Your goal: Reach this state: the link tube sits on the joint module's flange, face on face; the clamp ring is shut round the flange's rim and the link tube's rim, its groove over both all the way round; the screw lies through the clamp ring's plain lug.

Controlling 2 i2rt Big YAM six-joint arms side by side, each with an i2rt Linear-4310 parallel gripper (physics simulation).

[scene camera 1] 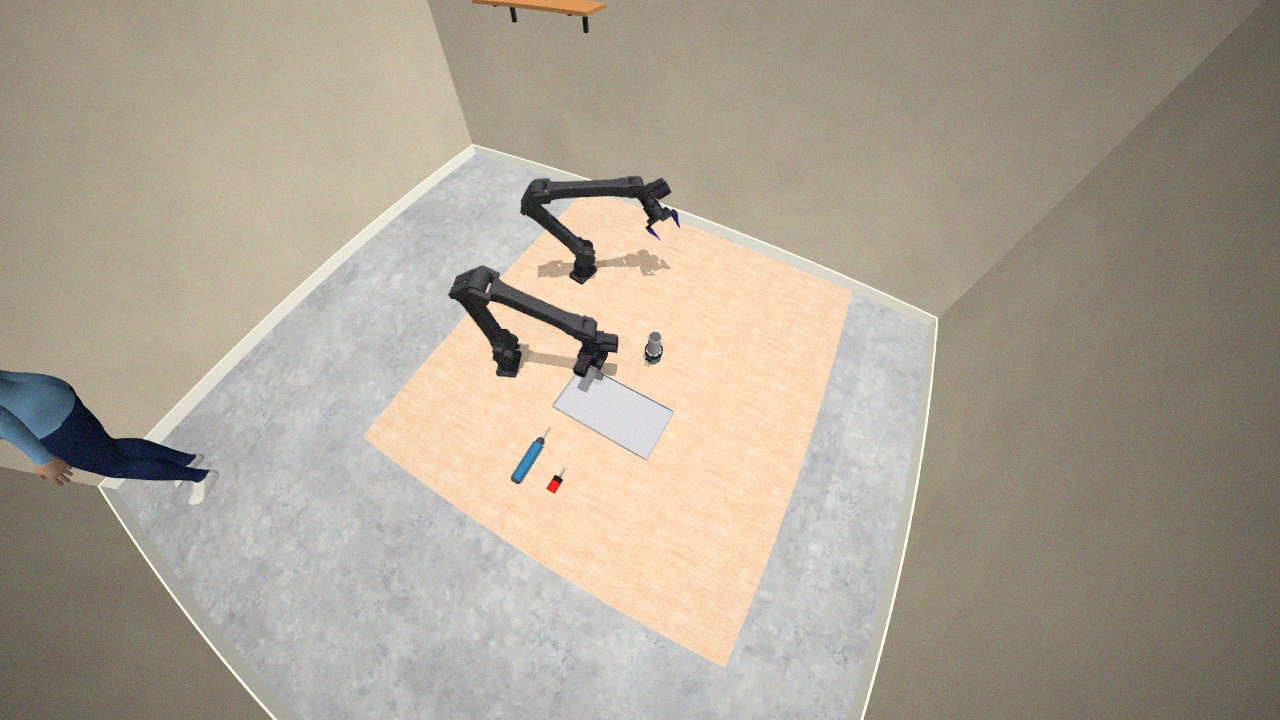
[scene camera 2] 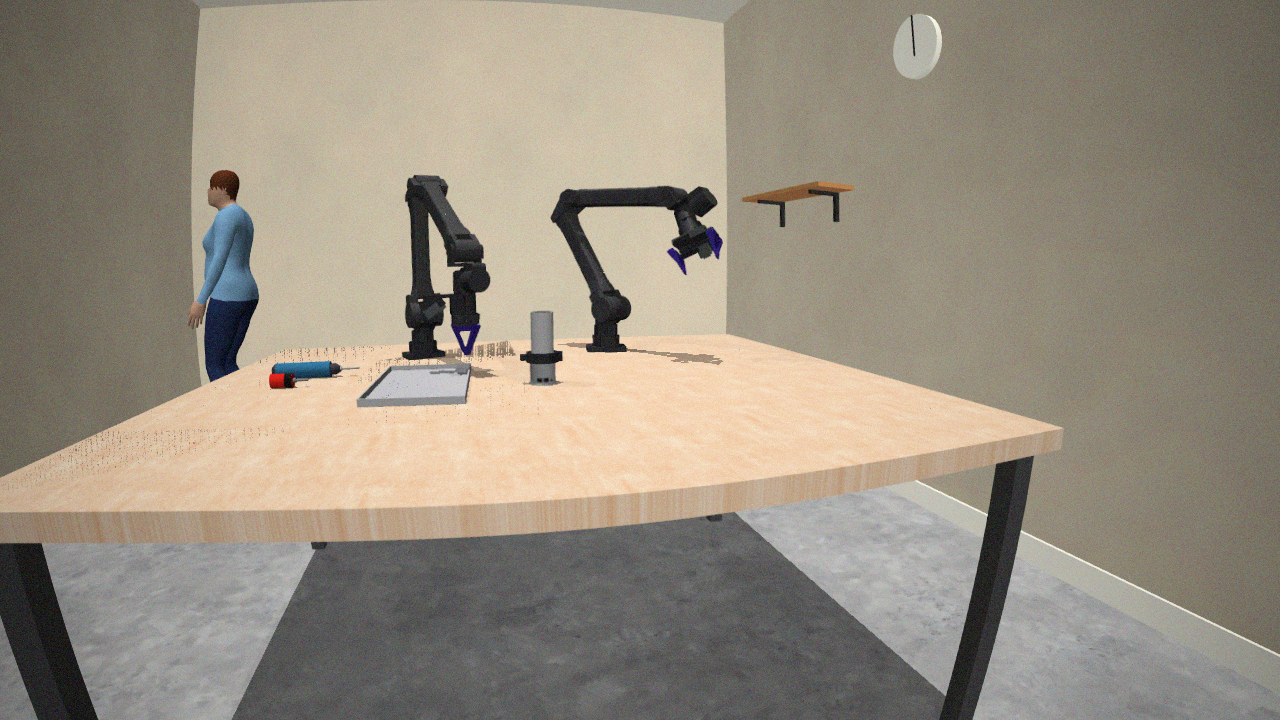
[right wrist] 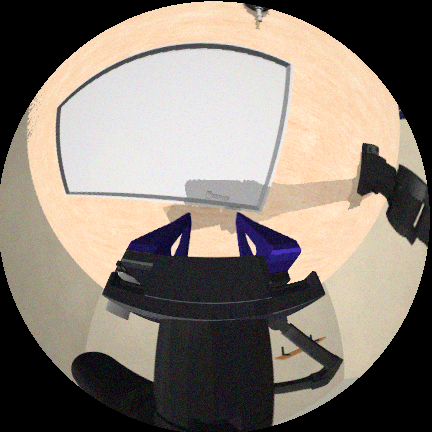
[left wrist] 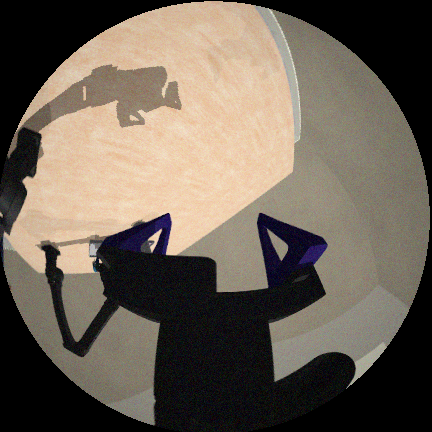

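Seen in the pictures: left gripper, fingertip midpoint: (scene camera 1: 670,234) (scene camera 2: 701,266) (left wrist: 213,217); right gripper, fingertip midpoint: (scene camera 1: 594,367) (scene camera 2: 466,353) (right wrist: 213,217); left arm's base, origin of the base link: (scene camera 1: 583,273) (scene camera 2: 606,350); right arm's base, origin of the base link: (scene camera 1: 509,364) (scene camera 2: 423,356) (right wrist: 366,167) (left wrist: 50,249).
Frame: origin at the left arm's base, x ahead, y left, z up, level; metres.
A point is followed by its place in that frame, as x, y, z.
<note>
The grey link tube (scene camera 1: 654,340) @[0.541, -0.199, 0.160] (scene camera 2: 541,331) @[0.559, -0.184, 0.119] stands upright on the joint module (scene camera 2: 542,375) @[0.563, -0.184, 0.023], with the black clamp ring (scene camera 1: 653,356) @[0.552, -0.212, 0.070] (scene camera 2: 541,357) @[0.570, -0.185, 0.064] round them where they meet. How the groove sits and whether the ring is fully shut are too small to tell. The screw (right wrist: 218,196) @[0.383, -0.384, 0.010] lies in the tray near its edge, in the right arm's shadow. My right gripper (scene camera 2: 466,351) @[0.389, -0.379, 0.050] (right wrist: 213,217) @[0.389, -0.379, 0.050] is partly open and empty, just beside that tray edge; its fingers are hidden in scene camera 1. My left gripper (scene camera 1: 667,231) @[0.322, 0.224, 0.261] (scene camera 2: 701,265) @[0.322, 0.224, 0.261] (left wrist: 213,217) @[0.322, 0.224, 0.261] is wide open and empty, high above the table.
The shallow grey tray (scene camera 1: 617,420) @[0.584, -0.489, 0.004] (scene camera 2: 411,386) @[0.572, -0.481, 0.004] (right wrist: 150,125) @[0.486, -0.459, 0.004] lies beside the assembly. Beyond it lie a blue screwdriver-like tool (scene camera 1: 528,461) @[0.435, -0.814, 0.038] (scene camera 2: 302,368) @[0.443, -0.811, 0.028] and a small red-and-black tool (scene camera 1: 554,484) @[0.561, -0.818, 0.033] (scene camera 2: 281,380) @[0.572, -0.810, 0.021]. A person (scene camera 1: 98,443) (scene camera 2: 229,268) stands off the table.
</note>
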